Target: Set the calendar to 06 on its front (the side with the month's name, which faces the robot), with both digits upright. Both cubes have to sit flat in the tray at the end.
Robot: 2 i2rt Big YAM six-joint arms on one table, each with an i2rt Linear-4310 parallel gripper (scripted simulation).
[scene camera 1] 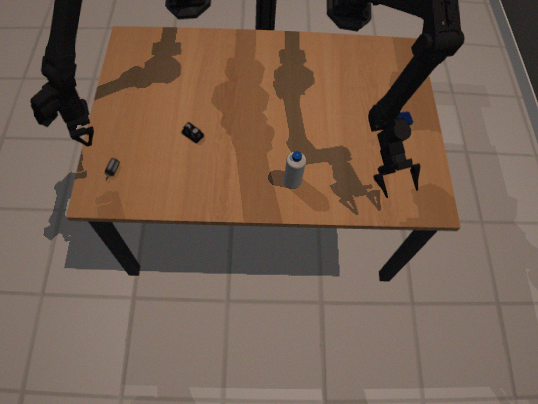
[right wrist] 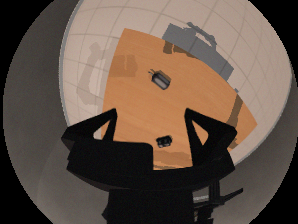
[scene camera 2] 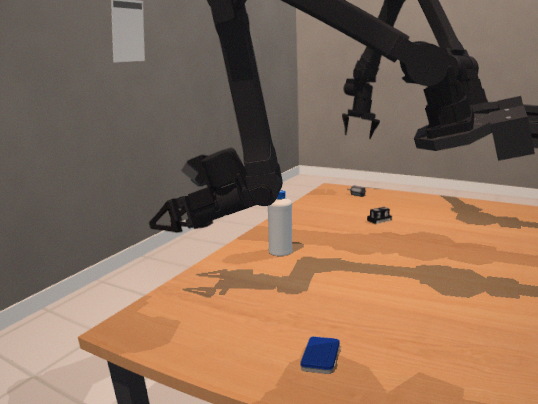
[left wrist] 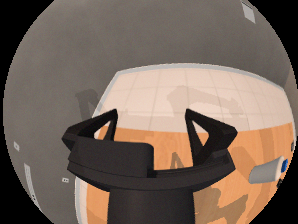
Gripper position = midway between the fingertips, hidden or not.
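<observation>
My left gripper [scene camera 2: 161, 224] appears also in the left wrist view [left wrist: 151, 112], and my right gripper [scene camera 1: 86, 135] also in the right wrist view [right wrist: 150, 111]. Blue pad visible [scene camera 2: 320, 354]. The right wrist view does not show the pad, hidden by my right gripper; in the left wrist view the pad is out of frame.
</observation>
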